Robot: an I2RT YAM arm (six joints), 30 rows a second.
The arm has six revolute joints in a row. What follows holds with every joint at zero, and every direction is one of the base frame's.
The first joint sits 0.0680 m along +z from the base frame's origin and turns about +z.
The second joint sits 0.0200 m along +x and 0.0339 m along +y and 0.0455 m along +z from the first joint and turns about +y.
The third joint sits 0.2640 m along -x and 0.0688 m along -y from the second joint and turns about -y.
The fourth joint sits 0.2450 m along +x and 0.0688 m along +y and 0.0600 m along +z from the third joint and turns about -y.
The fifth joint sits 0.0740 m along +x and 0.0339 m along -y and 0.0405 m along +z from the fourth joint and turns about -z.
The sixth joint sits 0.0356 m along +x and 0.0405 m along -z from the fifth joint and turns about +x.
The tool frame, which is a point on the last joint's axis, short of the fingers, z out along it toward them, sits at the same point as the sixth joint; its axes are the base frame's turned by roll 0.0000, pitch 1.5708 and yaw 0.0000 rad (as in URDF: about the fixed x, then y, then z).
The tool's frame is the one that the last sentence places.
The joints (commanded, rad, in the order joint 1, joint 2, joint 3, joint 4, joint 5, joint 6), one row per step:
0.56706, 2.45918, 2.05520, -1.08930, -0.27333, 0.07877
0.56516, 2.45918, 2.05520, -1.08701, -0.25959, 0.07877
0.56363, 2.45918, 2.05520, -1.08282, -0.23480, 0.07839
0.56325, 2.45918, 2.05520, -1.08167, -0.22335, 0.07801
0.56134, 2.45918, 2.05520, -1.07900, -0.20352, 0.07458
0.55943, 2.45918, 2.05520, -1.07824, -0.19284, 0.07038
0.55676, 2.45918, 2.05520, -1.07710, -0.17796, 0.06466
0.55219, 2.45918, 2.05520, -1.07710, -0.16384, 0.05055
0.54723, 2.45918, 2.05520, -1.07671, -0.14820, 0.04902
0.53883, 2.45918, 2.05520, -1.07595, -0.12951, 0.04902
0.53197, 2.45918, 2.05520, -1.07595, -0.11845, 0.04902
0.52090, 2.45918, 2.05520, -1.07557, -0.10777, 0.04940
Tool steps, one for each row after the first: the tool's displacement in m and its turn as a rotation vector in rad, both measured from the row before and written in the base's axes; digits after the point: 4 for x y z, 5 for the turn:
0.0010, -0.0010, -0.0001, -0.01033, -0.00928, -0.00298
0.0013, -0.0011, -0.0002, -0.01861, -0.01685, -0.00319
0.0004, -0.0004, -0.0001, -0.00901, -0.00716, -0.00098
0.0011, -0.0012, -0.0001, -0.01515, -0.01356, -0.00028
0.0008, -0.0010, -0.0001, -0.00848, -0.00719, 0.00125
0.0011, -0.0015, -0.0001, -0.01183, -0.00998, 0.00161
0.0015, -0.0023, -0.0001, -0.01175, -0.01010, 0.00801
0.0016, -0.0025, -0.0001, -0.01307, -0.00874, -0.00486
0.0026, -0.0040, -0.0001, -0.01554, -0.01027, -0.01009
0.0019, -0.0032, 0.0000, -0.00947, -0.00562, -0.00786
0.0030, -0.0049, 0.0000, -0.00900, -0.00562, -0.01242

